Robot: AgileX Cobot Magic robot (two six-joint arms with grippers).
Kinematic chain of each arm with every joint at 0, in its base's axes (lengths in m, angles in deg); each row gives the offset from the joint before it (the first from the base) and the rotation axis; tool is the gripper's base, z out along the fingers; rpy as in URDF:
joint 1: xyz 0 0 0.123 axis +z
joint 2: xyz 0 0 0 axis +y
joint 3: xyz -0.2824 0 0.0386 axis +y
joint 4: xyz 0.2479 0 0.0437 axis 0.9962 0 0.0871
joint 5: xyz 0 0 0 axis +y
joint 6: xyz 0.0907 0 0.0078 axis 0.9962 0 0.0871
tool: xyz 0 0 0 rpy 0 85 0
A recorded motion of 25 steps. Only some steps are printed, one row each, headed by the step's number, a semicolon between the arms.
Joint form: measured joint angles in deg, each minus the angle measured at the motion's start. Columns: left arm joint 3, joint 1, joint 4, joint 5, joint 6, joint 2; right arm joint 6, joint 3, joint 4, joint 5, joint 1, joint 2.
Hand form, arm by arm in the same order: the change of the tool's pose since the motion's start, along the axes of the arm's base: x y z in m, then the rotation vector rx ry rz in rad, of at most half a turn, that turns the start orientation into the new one. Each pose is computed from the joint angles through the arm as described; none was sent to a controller.
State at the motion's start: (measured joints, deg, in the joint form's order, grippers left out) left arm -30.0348 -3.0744 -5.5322 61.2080 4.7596 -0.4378; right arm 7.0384 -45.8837 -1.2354 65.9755 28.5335 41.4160
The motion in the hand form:
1: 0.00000 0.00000 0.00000 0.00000 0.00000 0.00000; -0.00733 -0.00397 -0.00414 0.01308 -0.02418 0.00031
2: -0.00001 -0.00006 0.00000 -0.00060 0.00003 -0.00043; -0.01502 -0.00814 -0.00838 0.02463 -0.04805 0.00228
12: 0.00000 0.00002 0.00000 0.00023 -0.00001 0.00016; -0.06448 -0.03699 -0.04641 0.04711 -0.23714 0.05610
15: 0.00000 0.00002 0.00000 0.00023 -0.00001 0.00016; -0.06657 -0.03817 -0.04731 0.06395 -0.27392 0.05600
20: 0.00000 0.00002 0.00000 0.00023 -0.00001 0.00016; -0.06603 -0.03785 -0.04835 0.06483 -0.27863 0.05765
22: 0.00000 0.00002 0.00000 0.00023 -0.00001 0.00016; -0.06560 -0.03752 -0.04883 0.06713 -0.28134 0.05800
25: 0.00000 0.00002 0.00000 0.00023 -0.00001 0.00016; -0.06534 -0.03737 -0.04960 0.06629 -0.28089 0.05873
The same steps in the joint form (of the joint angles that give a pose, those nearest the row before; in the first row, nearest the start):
1: 0.00 0.00 0.00 0.00 0.00 0.00; 0.00 1.86 0.00 -0.84 0.00 -2.60
2: 0.00 0.00 -0.04 0.00 0.00 0.00; -0.12 3.67 0.00 -1.44 0.00 -5.32
12: 0.00 0.00 0.01 0.00 0.00 0.00; -4.49 15.53 -1.23 -3.08 -0.01 -25.81
15: 0.00 0.00 0.01 0.00 0.00 0.00; -4.51 16.19 -1.29 -4.45 0.01 -27.43
20: 0.00 0.00 0.01 0.00 0.00 0.00; -4.63 16.52 -1.29 -4.97 0.00 -27.50
22: 0.00 0.00 0.01 0.00 0.00 0.00; -4.63 16.70 -1.23 -5.34 0.00 -27.50
25: 0.00 0.00 0.01 0.00 0.00 0.00; -4.68 16.88 -1.23 -5.48 -0.01 -27.50

